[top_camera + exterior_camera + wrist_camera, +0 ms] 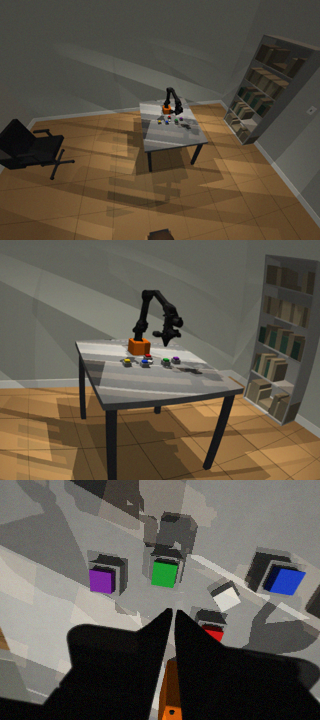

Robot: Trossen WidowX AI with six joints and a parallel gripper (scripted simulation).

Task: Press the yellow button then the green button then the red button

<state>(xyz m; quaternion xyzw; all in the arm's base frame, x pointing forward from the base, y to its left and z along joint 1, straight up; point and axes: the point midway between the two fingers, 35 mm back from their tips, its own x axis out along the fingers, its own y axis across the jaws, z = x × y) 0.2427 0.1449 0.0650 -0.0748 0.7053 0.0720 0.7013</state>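
My gripper tip is 60 mm past the red button, 90 mm to the left of it and 90 mm above it. Also, from my gripper tip: green button: 10 mm ahead, 20 mm to the left, 90 mm below; white block: 90 mm to the right, 110 mm below; purple button: 40 mm behind, 100 mm to the left, 90 mm below.
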